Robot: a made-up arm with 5 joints. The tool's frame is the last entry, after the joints.
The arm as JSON. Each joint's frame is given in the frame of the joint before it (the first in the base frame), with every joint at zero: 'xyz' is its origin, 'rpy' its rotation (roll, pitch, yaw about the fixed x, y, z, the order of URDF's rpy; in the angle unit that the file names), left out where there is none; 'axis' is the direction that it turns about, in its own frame. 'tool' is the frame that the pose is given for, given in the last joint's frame.
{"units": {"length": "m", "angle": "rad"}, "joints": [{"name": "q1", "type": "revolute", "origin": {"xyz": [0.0, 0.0, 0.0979], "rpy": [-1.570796, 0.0, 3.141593]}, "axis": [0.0, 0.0, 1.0]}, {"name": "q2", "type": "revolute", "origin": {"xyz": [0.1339, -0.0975, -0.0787], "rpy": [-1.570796, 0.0, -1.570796]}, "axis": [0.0, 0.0, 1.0]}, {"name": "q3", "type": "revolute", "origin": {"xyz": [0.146, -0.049, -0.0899], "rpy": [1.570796, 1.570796, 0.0]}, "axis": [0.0, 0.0, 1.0]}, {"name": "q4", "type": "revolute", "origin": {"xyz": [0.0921, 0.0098, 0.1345], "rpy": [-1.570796, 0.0, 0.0]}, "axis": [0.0, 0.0, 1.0]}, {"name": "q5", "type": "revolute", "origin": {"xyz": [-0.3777, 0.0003, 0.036], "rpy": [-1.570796, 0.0, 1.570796]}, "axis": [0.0, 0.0, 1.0]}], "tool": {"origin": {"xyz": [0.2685, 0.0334, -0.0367], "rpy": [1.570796, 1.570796, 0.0]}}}
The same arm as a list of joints. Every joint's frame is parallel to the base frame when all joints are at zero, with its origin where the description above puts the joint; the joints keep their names.
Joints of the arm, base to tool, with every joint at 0 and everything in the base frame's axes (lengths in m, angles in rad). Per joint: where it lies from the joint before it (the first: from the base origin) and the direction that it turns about. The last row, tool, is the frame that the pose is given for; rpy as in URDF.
q1: axis -y offset 0 0 0.0979
q2: axis -x offset -0.1339 0.0787 0.0975
q3: axis -y offset 0.0899 -0.049 0.146
q4: axis +z offset 0.0921 -0.1345 0.0098
q5: axis -x offset -0.3777 0.0003 0.036
tool: offset 0.0367 0.2685 -0.0334 rpy 0 0 0

